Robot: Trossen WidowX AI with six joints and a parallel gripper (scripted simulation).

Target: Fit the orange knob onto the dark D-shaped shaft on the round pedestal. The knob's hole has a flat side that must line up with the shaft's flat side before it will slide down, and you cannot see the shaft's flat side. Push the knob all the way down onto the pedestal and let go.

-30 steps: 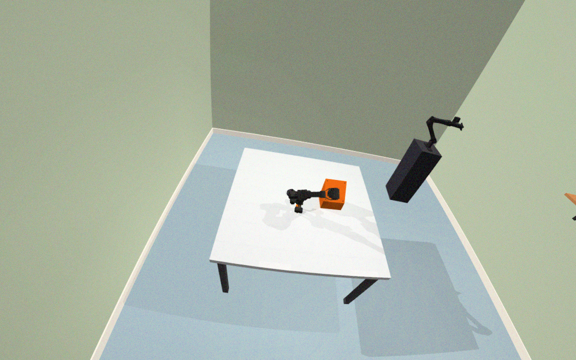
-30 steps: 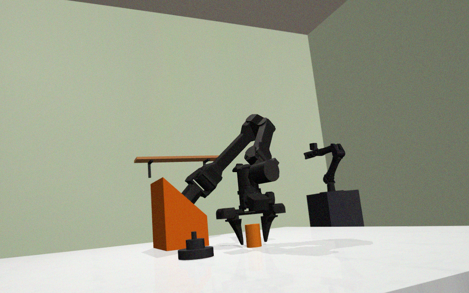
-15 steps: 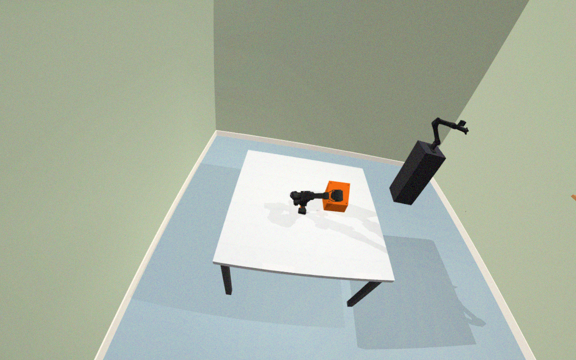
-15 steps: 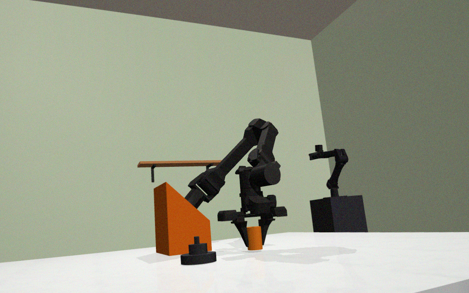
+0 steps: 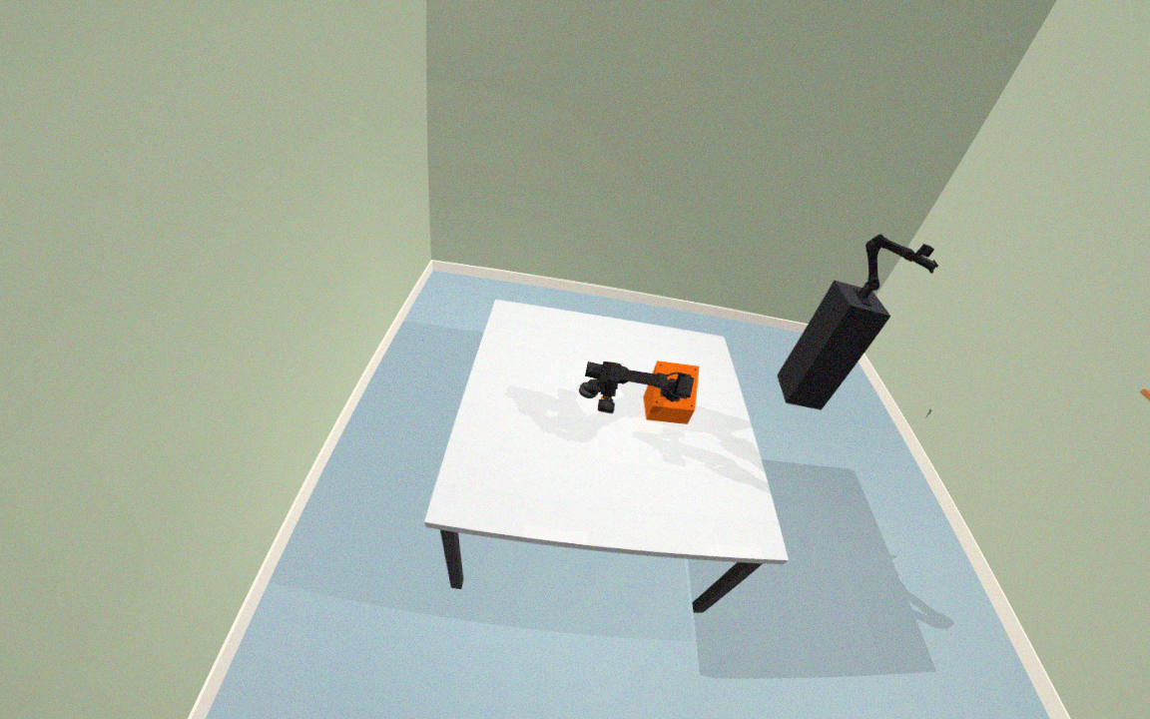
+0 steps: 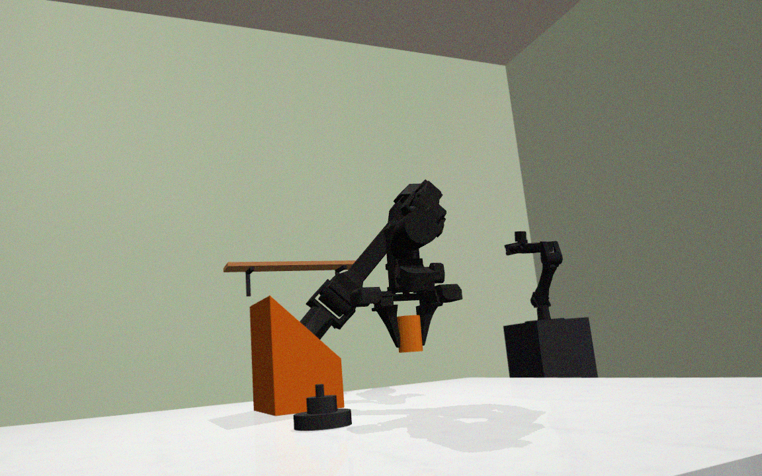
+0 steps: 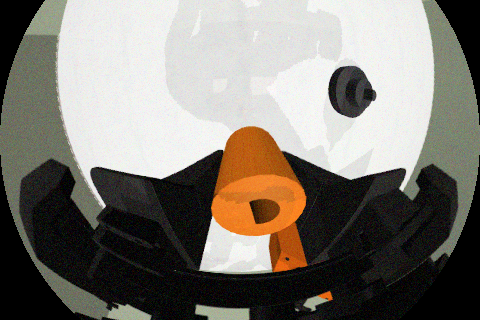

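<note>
Now: the round dark pedestal 6 cm ahead of my gripper tip, 17 cm to the right of it and 7 cm below it. Also, from my gripper tip: orange knob (2 cm above).
</note>
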